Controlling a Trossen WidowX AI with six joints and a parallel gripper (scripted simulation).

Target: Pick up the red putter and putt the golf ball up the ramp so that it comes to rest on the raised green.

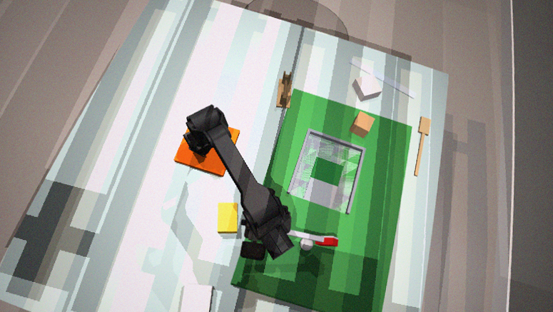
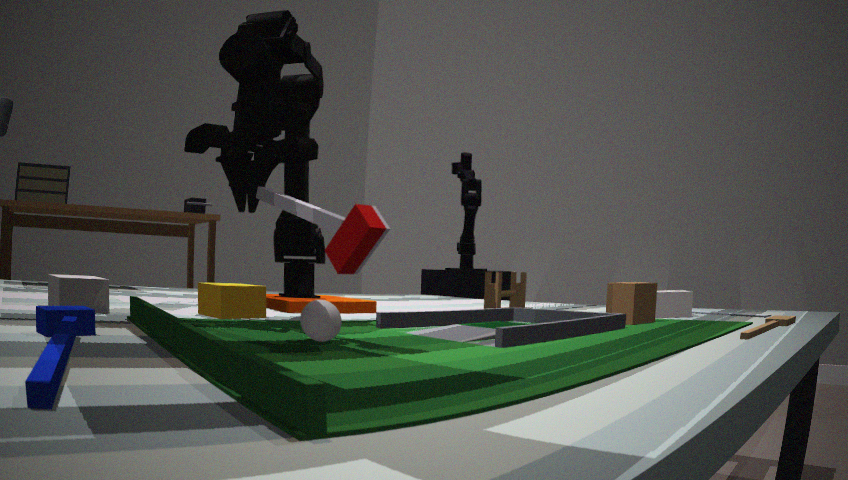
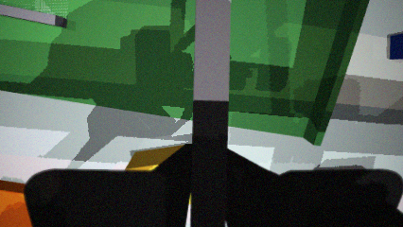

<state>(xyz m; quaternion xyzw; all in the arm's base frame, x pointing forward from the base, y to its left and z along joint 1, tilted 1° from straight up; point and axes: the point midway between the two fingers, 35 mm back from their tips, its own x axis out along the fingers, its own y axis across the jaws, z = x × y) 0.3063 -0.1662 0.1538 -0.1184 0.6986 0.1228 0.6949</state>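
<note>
Right now the yellow block is 100 mm behind my gripper tip and 120 mm below it. From my gripper tip the other things lie so: blue putter 290 mm ahead, 220 mm to the right, 130 mm below; then white golf ball 160 mm ahead, 50 mm to the left, 120 mm below; then red putter 100 mm ahead, 40 mm to the left.
</note>
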